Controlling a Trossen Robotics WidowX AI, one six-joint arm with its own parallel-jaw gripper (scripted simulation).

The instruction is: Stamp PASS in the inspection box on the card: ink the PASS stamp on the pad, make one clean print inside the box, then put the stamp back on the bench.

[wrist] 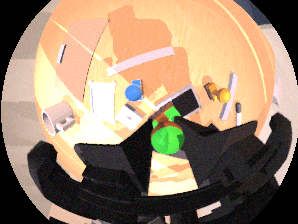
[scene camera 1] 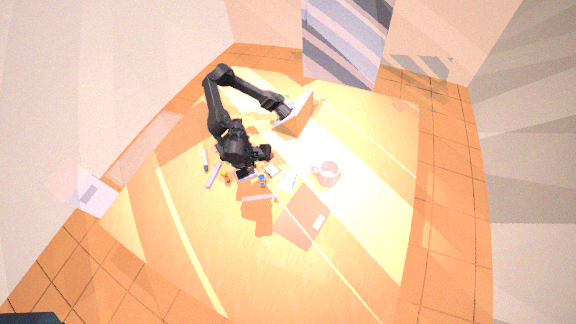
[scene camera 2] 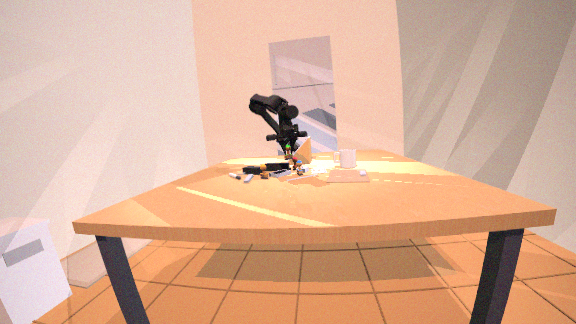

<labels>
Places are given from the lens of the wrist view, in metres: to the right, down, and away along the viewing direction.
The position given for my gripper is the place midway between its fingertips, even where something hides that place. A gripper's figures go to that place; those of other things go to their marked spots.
my gripper (wrist: 163,120): 0.01, 0.01, 0.10
green-knobbed stamp (wrist: 167,137): 0.01, 0.02, 0.06
white mug (wrist: 59,117): -0.25, 0.02, 0.16
brown board (wrist: 75,54): -0.20, -0.15, 0.15
The marked spots on the green-knobbed stamp and the brown board are 0.29 m apart.
</labels>
